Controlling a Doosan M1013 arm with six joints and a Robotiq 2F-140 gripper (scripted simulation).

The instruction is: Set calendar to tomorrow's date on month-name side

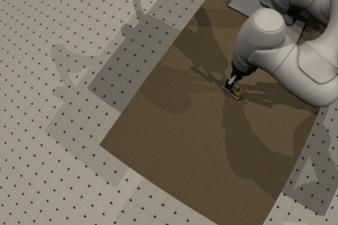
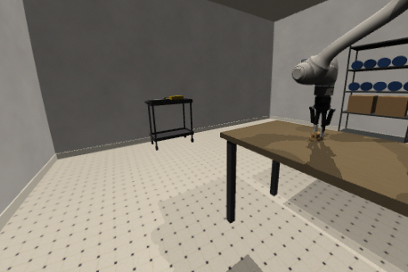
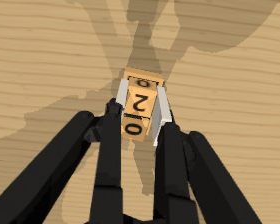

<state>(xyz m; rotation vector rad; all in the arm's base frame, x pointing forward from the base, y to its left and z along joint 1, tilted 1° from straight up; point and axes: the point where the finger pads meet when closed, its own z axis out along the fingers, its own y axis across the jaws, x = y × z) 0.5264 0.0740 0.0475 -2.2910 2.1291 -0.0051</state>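
Right now my hand is 40 mm above the wooden calendar tray and 20 mm to the right of it.
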